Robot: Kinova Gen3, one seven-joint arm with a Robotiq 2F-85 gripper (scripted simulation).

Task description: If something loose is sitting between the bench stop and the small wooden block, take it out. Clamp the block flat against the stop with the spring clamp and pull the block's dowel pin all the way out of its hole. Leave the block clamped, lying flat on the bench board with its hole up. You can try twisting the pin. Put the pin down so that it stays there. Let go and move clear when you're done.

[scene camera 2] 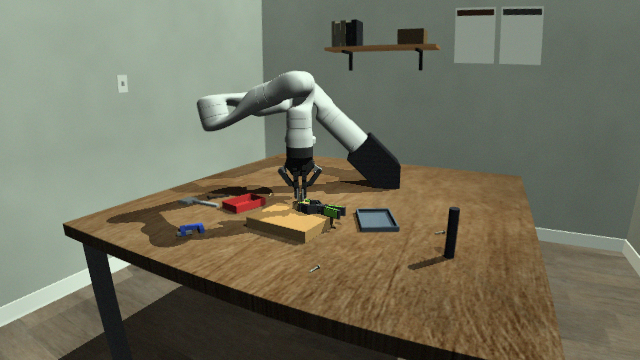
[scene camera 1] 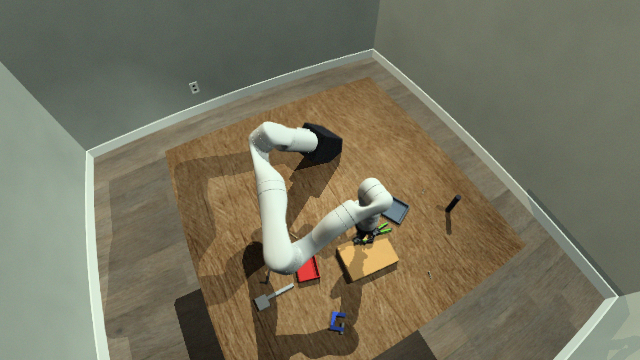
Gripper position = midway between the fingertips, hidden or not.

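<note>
I can see my gripper (scene camera 2: pixel 300 200). A wooden bench board (scene camera 2: pixel 281 219) is visible to me as well, and in scene camera 1 it is the wooden bench board (scene camera 1: pixel 362 260) again. I also see a grey tray (scene camera 2: pixel 374 219).
</note>
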